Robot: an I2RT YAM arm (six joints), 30 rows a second.
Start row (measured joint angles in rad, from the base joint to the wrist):
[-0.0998, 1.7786, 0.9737, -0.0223, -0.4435, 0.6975]
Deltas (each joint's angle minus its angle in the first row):
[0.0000, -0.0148, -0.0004, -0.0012, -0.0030, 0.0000]
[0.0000, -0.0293, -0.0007, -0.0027, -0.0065, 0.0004]
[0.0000, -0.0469, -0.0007, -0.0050, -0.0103, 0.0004]
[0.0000, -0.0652, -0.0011, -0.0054, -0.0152, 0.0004]
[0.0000, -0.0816, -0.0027, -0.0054, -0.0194, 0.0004]
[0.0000, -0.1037, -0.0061, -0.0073, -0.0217, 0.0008]
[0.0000, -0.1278, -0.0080, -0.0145, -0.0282, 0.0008]
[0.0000, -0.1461, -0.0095, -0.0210, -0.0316, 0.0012]
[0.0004, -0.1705, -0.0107, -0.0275, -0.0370, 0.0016]
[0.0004, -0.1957, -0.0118, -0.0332, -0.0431, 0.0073]
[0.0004, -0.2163, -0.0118, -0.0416, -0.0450, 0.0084]
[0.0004, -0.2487, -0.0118, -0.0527, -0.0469, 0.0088]
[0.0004, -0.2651, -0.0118, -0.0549, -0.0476, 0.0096]
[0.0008, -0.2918, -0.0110, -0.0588, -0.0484, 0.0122]
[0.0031, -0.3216, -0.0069, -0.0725, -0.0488, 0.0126]
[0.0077, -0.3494, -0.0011, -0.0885, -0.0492, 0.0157]
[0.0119, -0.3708, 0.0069, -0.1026, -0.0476, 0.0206]
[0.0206, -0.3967, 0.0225, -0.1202, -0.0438, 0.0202]
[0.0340, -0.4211, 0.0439, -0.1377, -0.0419, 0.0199]
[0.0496, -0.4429, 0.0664, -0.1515, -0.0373, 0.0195]
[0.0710, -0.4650, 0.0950, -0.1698, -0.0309, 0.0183]
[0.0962, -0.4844, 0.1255, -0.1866, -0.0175, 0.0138]
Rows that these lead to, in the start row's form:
[-0.0998, 1.7638, 0.9733, -0.0235, -0.4465, 0.6975]
[-0.0998, 1.7493, 0.9730, -0.0250, -0.4500, 0.6979]
[-0.0998, 1.7317, 0.9730, -0.0273, -0.4538, 0.6979]
[-0.0998, 1.7134, 0.9726, -0.0277, -0.4587, 0.6979]
[-0.0998, 1.6970, 0.9710, -0.0277, -0.4629, 0.6979]
[-0.0998, 1.6749, 0.9676, -0.0296, -0.4652, 0.6983]
[-0.0998, 1.6508, 0.9657, -0.0368, -0.4717, 0.6983]
[-0.0998, 1.6325, 0.9642, -0.0433, -0.4751, 0.6987]
[-0.0994, 1.6081, 0.9630, -0.0498, -0.4805, 0.6991]
[-0.0994, 1.5829, 0.9619, -0.0555, -0.4866, 0.7048]
[-0.0994, 1.5623, 0.9619, -0.0639, -0.4885, 0.7059]
[-0.0994, 1.5299, 0.9619, -0.0750, -0.4904, 0.7063]
[-0.0994, 1.5135, 0.9619, -0.0772, -0.4911, 0.7071]
[-0.0990, 1.4868, 0.9627, -0.0811, -0.4919, 0.7097]
[-0.0967, 1.4570, 0.9668, -0.0948, -0.4923, 0.7101]
[-0.0921, 1.4292, 0.9726, -0.1108, -0.4927, 0.7132]
[-0.0879, 1.4078, 0.9806, -0.1249, -0.4911, 0.7181]
[-0.0792, 1.3819, 0.9962, -0.1425, -0.4873, 0.7177]
[-0.0658, 1.3575, 1.0176, -0.1600, -0.4854, 0.7174]
[-0.0502, 1.3357, 1.0401, -0.1738, -0.4808, 0.7170]
[-0.0288, 1.3136, 1.0687, -0.1921, -0.4744, 0.7158]
[-0.0036, 1.2942, 1.0992, -0.2089, -0.4610, 0.7113]

